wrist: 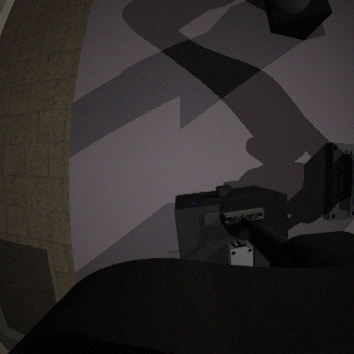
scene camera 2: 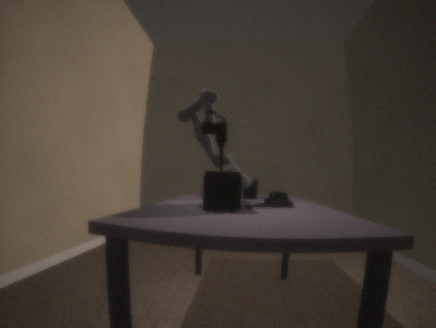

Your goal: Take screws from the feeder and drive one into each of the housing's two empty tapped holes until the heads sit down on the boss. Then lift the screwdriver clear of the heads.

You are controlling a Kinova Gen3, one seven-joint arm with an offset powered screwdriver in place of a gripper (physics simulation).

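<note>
The screw feeder (scene camera 2: 222, 192) (wrist: 192, 235) is a dark box on the table, with a light strip (wrist: 256, 215) holding small screw-like shapes on its top. My screwdriver (scene camera 2: 221, 169) (wrist: 244, 220) points down at the feeder; in the wrist view its tip overlaps the strip. It has no fingers, and whether a screw is on the bit is too dark and small to tell. The housing (scene camera 2: 278, 200) (wrist: 341, 206) lies right of the feeder, cut by the right edge of the wrist view. A dark hole shows near its corner; its tapped holes cannot be made out.
The table (scene camera 2: 310, 225) (wrist: 125, 185) carries the feeder and housing. The arm's base (scene camera 2: 251, 188) (wrist: 300, 25) stands behind them. A light block (wrist: 241, 255) with dark slots is at the feeder's near side. The screwdriver's dark body (wrist: 175, 305) hides the bottom of the wrist view. Arm shadows cross the table.
</note>
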